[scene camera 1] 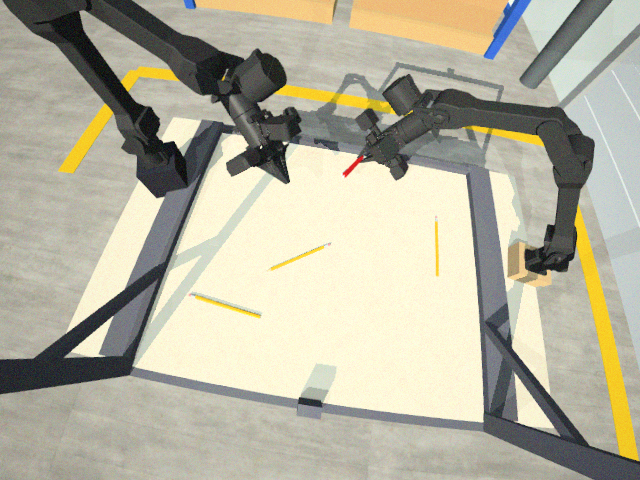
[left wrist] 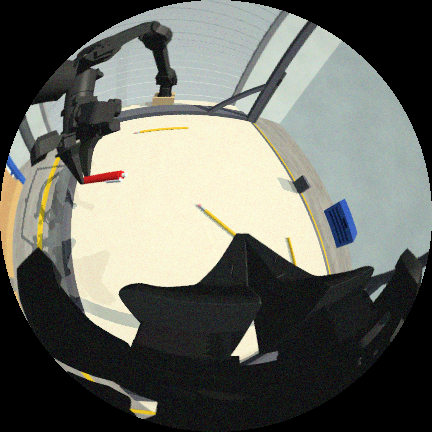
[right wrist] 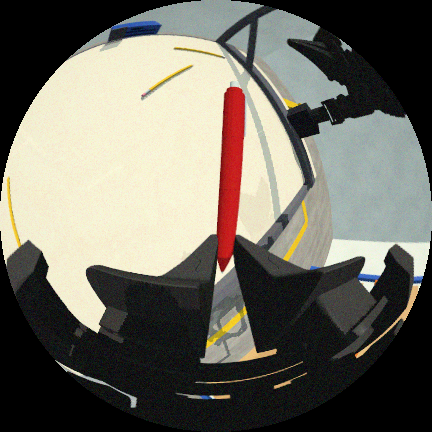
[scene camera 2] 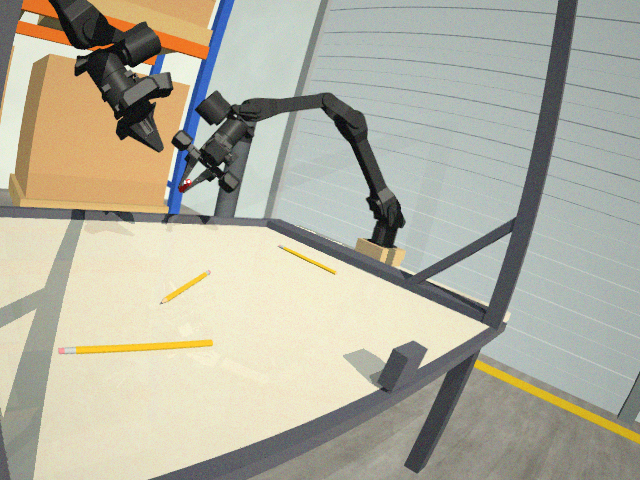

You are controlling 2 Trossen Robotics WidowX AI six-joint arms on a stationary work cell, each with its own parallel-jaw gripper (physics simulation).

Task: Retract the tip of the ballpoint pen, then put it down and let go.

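Where they show: left gripper, between the fingertips: [scene camera 1: 287, 183] [left wrist: 240, 238] [scene camera 2: 161, 150]; right gripper, between the fingertips: [scene camera 1: 358, 159] [left wrist: 84, 181] [right wrist: 224, 240] [scene camera 2: 180, 190]; left arm's base, origin of its link: [scene camera 1: 155, 158] [right wrist: 312, 116]; right arm's base, origin of its link: [scene camera 1: 535, 262] [left wrist: 164, 94] [scene camera 2: 382, 244].
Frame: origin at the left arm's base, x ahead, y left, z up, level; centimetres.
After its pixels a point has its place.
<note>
A red ballpoint pen [scene camera 1: 354, 166] @(x 50.3, y -16.4, z 2.0 cm) [scene camera 2: 184, 186] @(x 47.3, y -18.0, z 2.0 cm) [left wrist: 103, 177] @(x 48.4, y -16.9, z 2.6 cm) [right wrist: 232, 150] @(x 49.7, y -16.9, z 2.4 cm) is held in the air above the far part of the table. My right gripper [scene camera 1: 364, 156] @(x 53.3, y -12.9, z -0.1 cm) [left wrist: 84, 182] @(x 53.3, y -12.9, z -0.1 cm) [right wrist: 224, 240] @(x 53.3, y -12.9, z -0.1 cm) is shut on it near its tapered end. In the right wrist view the red cone end lies between the fingers, with no writing point showing past it. The pale button end points away from the fingers. My left gripper [scene camera 1: 287, 181] @(x 31.5, y -22.8, z 9.2 cm) [scene camera 2: 160, 150] @(x 31.5, y -22.8, z 9.2 cm) [left wrist: 240, 238] @(x 31.5, y -22.8, z 9.2 cm) [right wrist: 287, 41] is shut and empty, apart from the pen, to the left of it in both scene views.
Three yellow pencils lie on the cream table top [scene camera 1: 361, 320] @(x 42.5, y -53.0, z -10.6 cm): one pencil [scene camera 1: 299, 257] @(x 31.4, y -33.2, z -10.0 cm) [scene camera 2: 186, 286] @(x 30.3, y -33.5, z -10.0 cm) near the middle, one pencil [scene camera 1: 226, 304] @(x 11.0, y -40.9, z -10.0 cm) [scene camera 2: 139, 346] @(x 10.1, y -40.9, z -10.0 cm) at the lower left and one pencil [scene camera 1: 436, 248] @(x 70.0, y -40.3, z -10.1 cm) [scene camera 2: 308, 259] @(x 70.1, y -40.1, z -10.1 cm) at the right. A dark frame [scene camera 1: 483, 248] @(x 83.4, y -44.3, z -8.6 cm) borders the table.
</note>
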